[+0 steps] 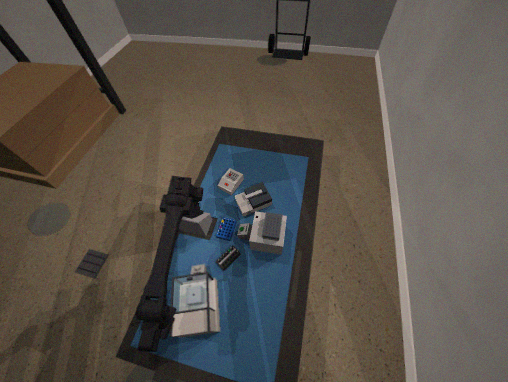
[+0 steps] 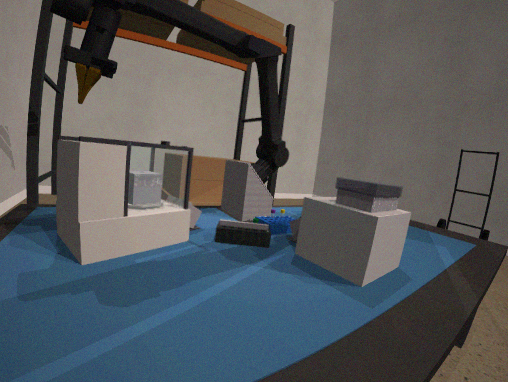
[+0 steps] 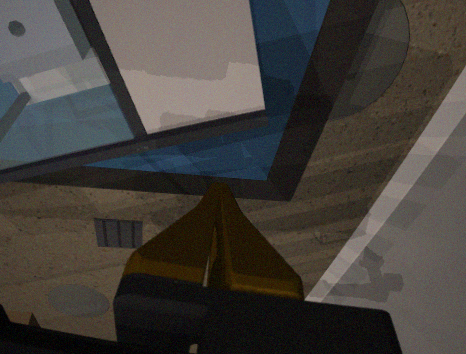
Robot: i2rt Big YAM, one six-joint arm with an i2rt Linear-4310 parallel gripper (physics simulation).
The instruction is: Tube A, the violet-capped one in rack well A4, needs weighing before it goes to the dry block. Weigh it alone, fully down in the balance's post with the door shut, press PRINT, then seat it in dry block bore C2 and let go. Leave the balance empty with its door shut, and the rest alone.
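Places are measured from the arm's base along level axes (x ahead, y left, z up), in millimetres.
Where they show: gripper, between the fingertips: [image 1: 168, 325] [image 2: 79, 103] [image 3: 218, 192]; arm's base, origin of its link: [image 1: 192, 214] [image 2: 250, 180].
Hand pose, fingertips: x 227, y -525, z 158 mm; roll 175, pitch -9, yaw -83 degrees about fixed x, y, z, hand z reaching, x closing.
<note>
Each offset is from my fingertips to the centre of the thing.
My gripper [image 2: 81, 101] [image 3: 218, 192] is shut and empty, fingertips pointing down, high above the rear housing side of the white balance @[5 mm back, 144 mm left, 171 mm down] [image 1: 196, 323] [image 2: 135, 231] [image 3: 187, 45]. The balance's pale post block [image 1: 194, 295] [image 2: 145, 189] stands inside the glass chamber; its dark round hole [image 3: 16, 28] shows no tube. I cannot tell whether the door is fully shut. The blue rack @[33 mm back, 546 mm left, 268 mm down] [image 1: 226, 229] [image 2: 274, 225] stands mid-table. A tiny violet cap @[61 mm back, 534 mm left, 251 mm down] [image 2: 273, 211] shows at the rack, beside a yellow cap @[64 mm back, 572 mm left, 251 mm down] [image 2: 283, 211]; the well labels are unreadable. I cannot tell which device is the dry block.
A dark strip holder @[49 mm ahead, 387 mm left, 259 mm down] [image 1: 228, 257] [image 2: 243, 234] lies between balance and rack. A big white box with grey lid @[177 mm ahead, 575 mm left, 188 mm down] [image 1: 268, 234] [image 2: 353, 240], a small green-marked unit @[67 mm ahead, 557 mm left, 219 mm down] [image 1: 243, 229], a grey-topped device @[52 mm ahead, 782 mm left, 232 mm down] [image 1: 253, 198] and a keypad unit @[144 mm back, 871 mm left, 248 mm down] [image 1: 230, 180] stand around. A grey wedge [image 1: 198, 224] [image 2: 245, 192] stands by the arm base.
</note>
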